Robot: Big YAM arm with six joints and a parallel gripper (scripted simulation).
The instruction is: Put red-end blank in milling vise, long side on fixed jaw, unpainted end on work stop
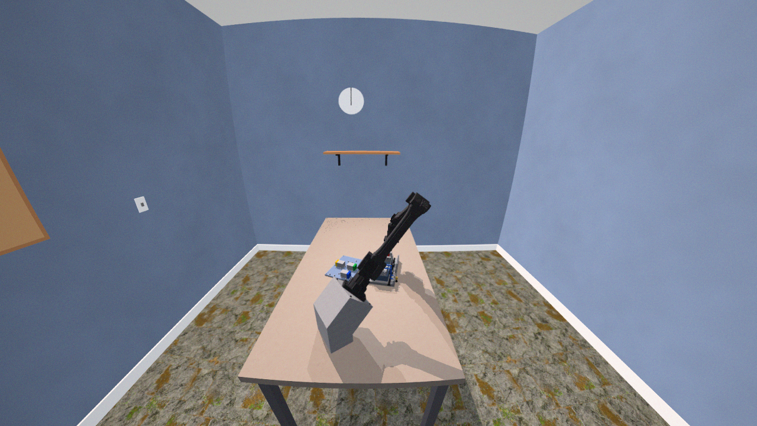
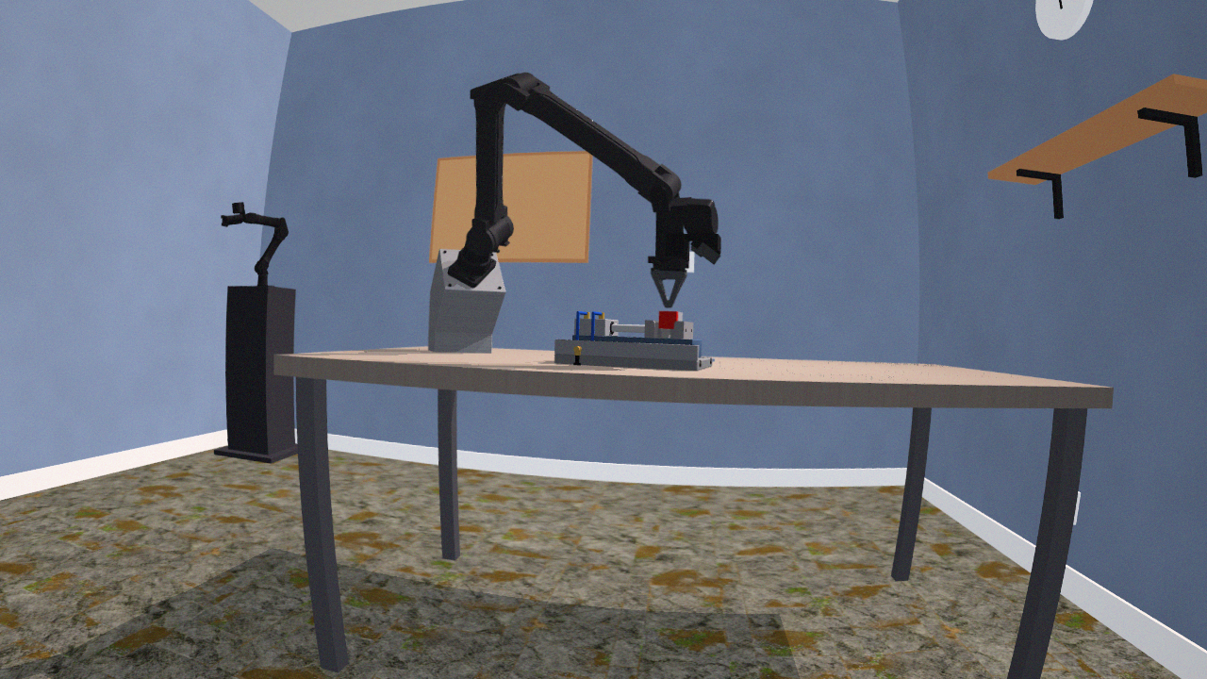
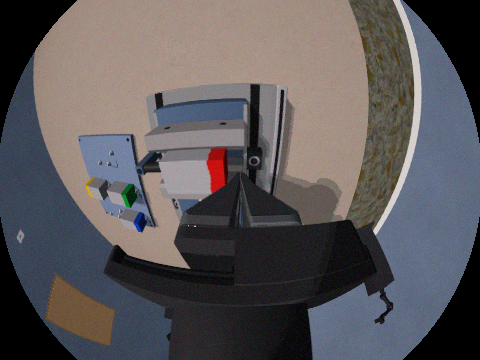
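The work stop lies 2 cm ahead of my hand, 9 cm to the left of it and 4 cm below it. Also, from my hand: green-ended blank (2 cm behind, 28 cm to the left, 11 cm below); then blue plate (32 cm to the left, 13 cm below); then vise (6 cm behind, 7 cm to the left, 9 cm below).
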